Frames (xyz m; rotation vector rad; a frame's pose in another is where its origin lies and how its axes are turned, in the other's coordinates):
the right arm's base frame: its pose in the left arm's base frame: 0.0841 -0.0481 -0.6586 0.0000 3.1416 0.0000
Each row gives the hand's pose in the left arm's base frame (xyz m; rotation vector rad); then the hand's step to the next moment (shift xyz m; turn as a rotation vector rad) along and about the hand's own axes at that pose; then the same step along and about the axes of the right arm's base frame.
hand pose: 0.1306 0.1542 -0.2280 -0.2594 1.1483 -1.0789
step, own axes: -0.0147 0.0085 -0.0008 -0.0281 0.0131 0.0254
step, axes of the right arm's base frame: -0.0040 0.0162 -0.0029 -0.0284 0.0204 -0.0196
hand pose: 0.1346 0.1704 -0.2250 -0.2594 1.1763 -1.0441
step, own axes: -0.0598 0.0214 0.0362 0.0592 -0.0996 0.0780
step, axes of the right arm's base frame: -0.0418 0.0459 -0.0386 -0.0133 -0.1251 -0.0607
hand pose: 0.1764 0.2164 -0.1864 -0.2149 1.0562 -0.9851
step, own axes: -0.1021 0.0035 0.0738 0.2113 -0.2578 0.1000
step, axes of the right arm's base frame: -0.0484 0.0589 -0.1004 0.0403 -0.3389 -0.0679
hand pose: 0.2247 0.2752 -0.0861 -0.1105 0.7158 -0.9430
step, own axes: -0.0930 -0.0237 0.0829 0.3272 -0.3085 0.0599
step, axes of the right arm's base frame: 0.0016 0.0398 -0.1204 0.0563 -0.4502 0.0027
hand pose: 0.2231 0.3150 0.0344 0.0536 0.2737 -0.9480
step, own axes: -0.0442 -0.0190 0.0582 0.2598 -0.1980 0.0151
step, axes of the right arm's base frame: 0.0276 0.0144 -0.0688 0.0135 -0.3246 0.0369
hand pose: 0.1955 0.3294 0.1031 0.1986 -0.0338 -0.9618
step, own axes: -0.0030 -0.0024 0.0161 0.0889 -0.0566 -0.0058
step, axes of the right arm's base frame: 0.0055 -0.0013 -0.0155 -0.0057 -0.1032 0.0213
